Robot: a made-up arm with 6 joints.
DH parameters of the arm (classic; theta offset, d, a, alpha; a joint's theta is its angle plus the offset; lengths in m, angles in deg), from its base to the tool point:
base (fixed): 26.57 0 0.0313 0
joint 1: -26.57 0.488 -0.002 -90
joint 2: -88.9 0 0.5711 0
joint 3: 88.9 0.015 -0.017 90
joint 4: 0 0.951 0.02 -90
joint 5: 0 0.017 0.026 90
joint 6: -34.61 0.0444 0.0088 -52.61
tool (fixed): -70.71 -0.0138 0 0
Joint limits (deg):
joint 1: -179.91..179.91
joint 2: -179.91..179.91
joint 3: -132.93..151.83
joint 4: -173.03..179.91
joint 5: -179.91..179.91
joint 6: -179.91..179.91
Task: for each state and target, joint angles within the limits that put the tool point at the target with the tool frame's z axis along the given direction. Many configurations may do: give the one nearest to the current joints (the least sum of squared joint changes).
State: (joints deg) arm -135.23 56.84 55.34 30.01 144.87 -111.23
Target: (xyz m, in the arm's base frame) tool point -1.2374 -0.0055 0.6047 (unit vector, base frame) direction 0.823 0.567 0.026
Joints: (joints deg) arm -179.91 41.88 64.85 -15.84 109.78 -93.14
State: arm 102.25 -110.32 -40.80 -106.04 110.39 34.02
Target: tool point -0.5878 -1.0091 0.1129 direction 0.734 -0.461 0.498
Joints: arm 58.04 -67.03 -63.10 -122.95 116.33 30.59
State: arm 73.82 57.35 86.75 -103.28 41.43 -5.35
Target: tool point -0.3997 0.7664 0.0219 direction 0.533 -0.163 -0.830
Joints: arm 122.34 44.36 108.36 -87.64 10.61 13.43
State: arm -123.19 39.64 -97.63 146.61 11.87 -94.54
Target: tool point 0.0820 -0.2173 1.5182 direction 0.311 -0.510 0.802
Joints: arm -86.74 79.18 -95.64 102.12 -4.88 -132.76
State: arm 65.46 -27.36 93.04 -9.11 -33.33 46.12
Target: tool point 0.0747 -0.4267 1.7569 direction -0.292 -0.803 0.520
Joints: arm 101.80 -62.41 64.77 24.94 -16.40 59.11
